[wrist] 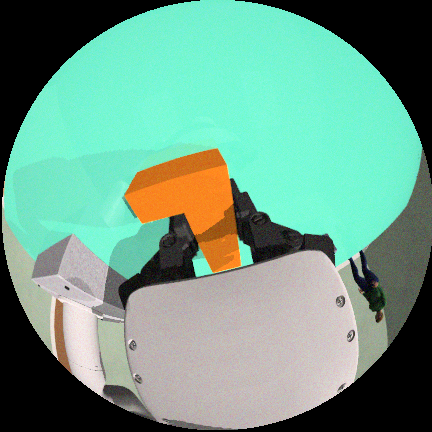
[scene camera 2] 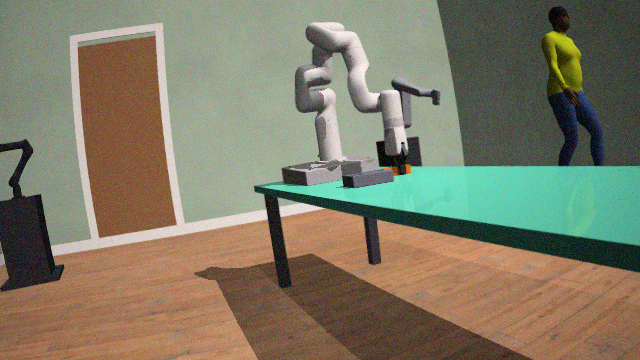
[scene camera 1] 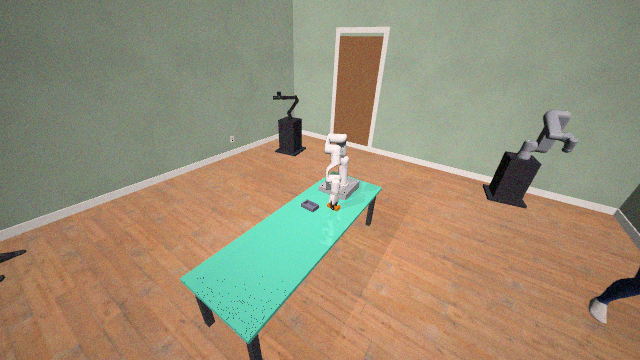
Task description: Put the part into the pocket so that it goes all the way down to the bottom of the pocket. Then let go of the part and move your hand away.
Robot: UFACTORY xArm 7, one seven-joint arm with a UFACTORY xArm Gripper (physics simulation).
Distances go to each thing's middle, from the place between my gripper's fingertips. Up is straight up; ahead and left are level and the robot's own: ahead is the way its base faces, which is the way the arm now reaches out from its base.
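There's the orange L-shaped block [wrist: 197, 184], and my gripper is 20 mm below it, 10 mm to the left of it and 10 mm past it.
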